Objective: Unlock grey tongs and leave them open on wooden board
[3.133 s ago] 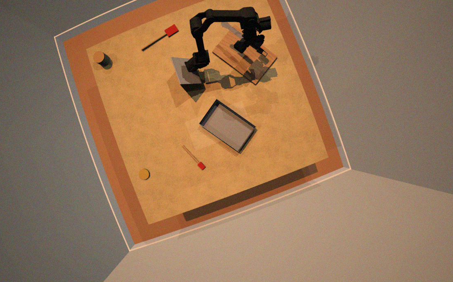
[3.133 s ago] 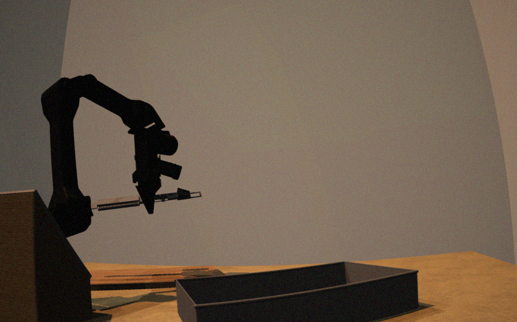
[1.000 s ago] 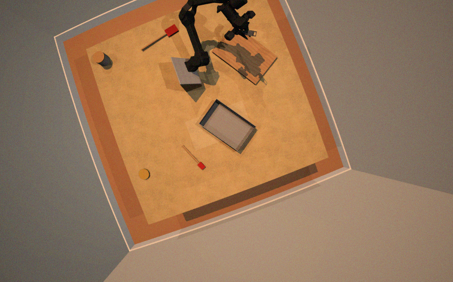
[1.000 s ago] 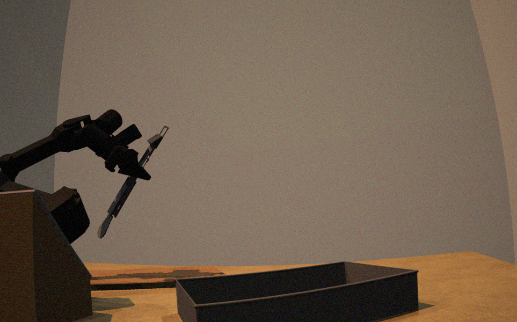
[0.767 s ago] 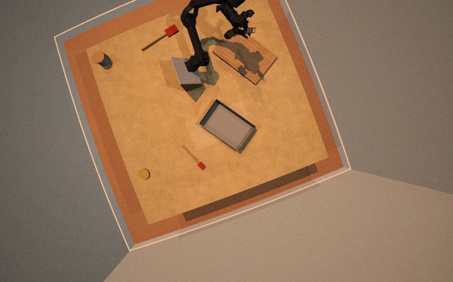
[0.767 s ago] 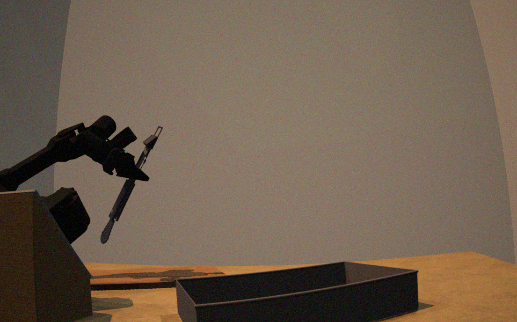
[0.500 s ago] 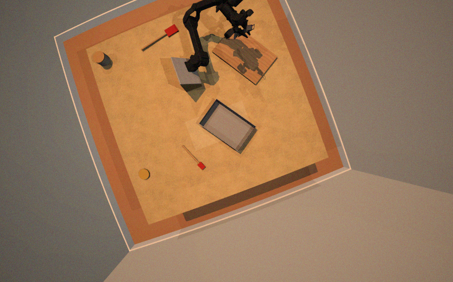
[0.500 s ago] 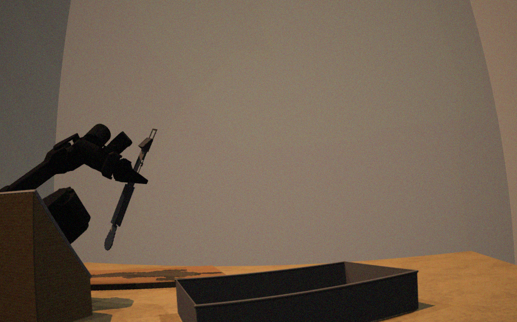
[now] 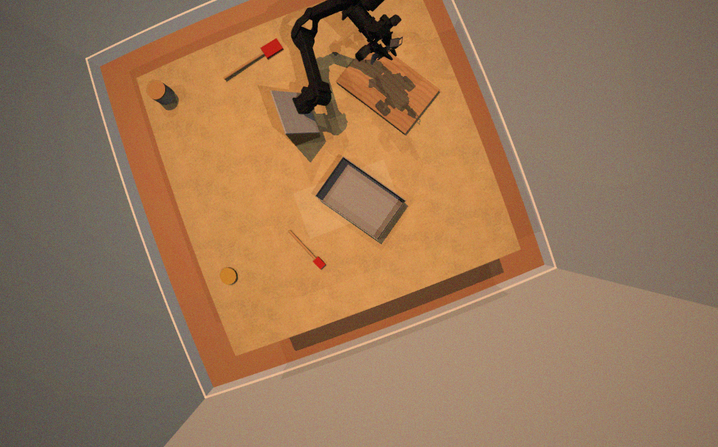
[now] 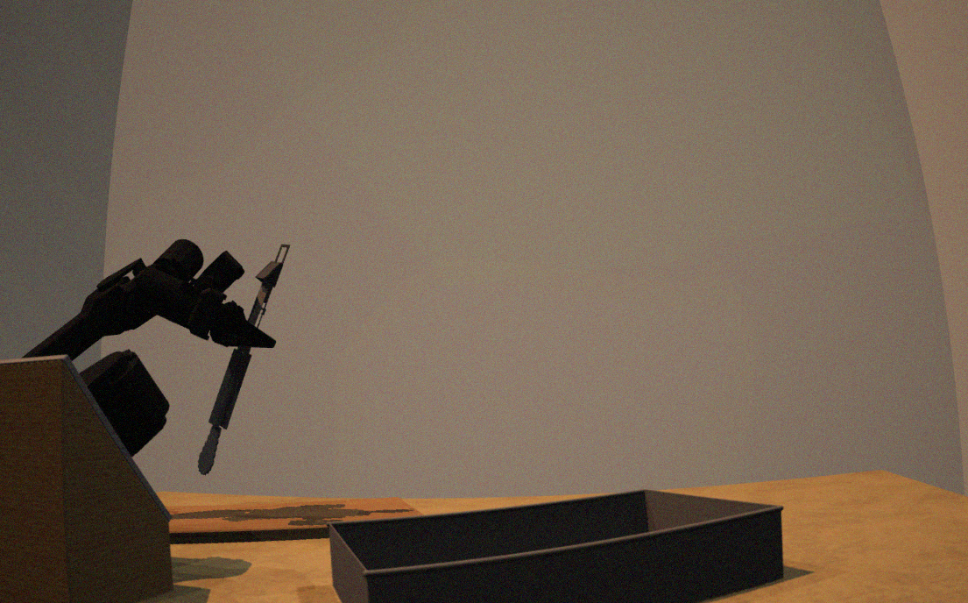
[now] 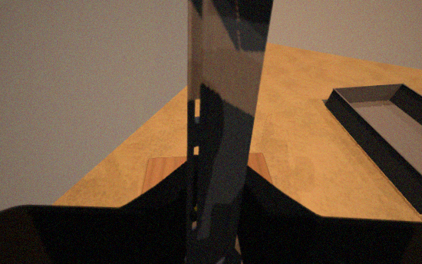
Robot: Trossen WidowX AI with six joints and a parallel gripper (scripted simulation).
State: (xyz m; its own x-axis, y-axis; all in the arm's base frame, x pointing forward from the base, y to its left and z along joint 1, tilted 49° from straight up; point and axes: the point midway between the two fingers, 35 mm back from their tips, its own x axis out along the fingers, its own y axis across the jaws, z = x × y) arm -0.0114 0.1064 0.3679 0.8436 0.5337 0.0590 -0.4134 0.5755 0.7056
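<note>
Right now my gripper tip is 240 mm above the wooden board. Also, from my gripper tip: roasting tin (390 mm ahead, 290 mm to the right, 220 mm below); then orange disc (470 mm ahead, 920 mm to the right, 230 mm below).
</note>
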